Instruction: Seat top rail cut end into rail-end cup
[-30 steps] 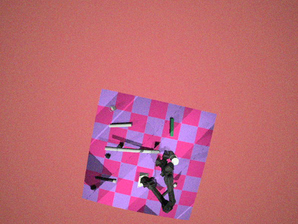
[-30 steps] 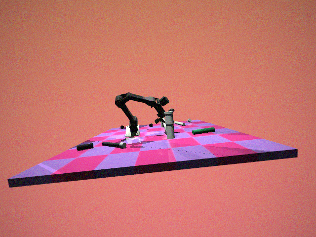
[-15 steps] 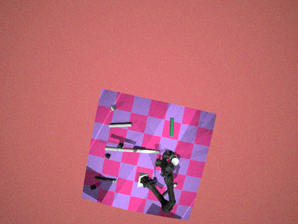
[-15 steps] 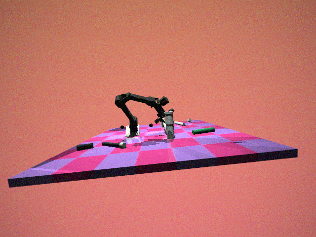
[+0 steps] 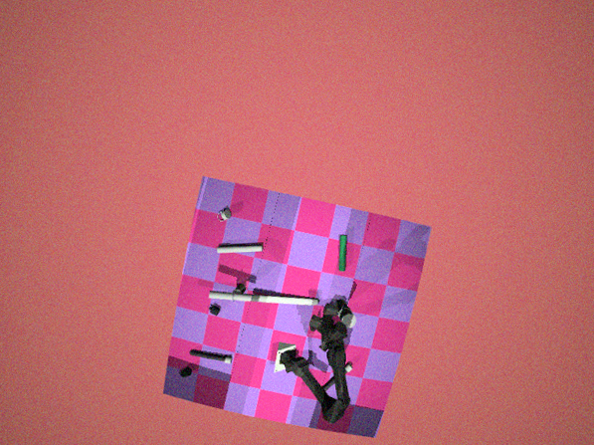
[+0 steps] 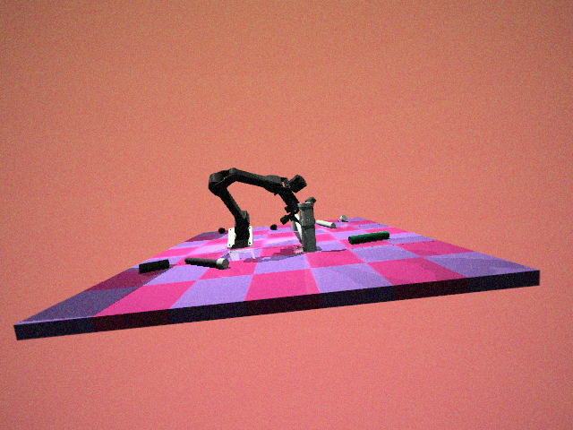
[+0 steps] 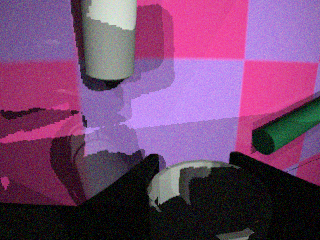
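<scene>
Right now the hollow grey rail-end cup is 2 cm behind my gripper tip, 2 cm to the right of it and 3 cm above it. Round my gripper tip: grey tube 21 cm ahead, 49 cm to the left, 8 cm below; then green cylinder 26 cm ahead, 6 cm to the right, 8 cm below.
</scene>
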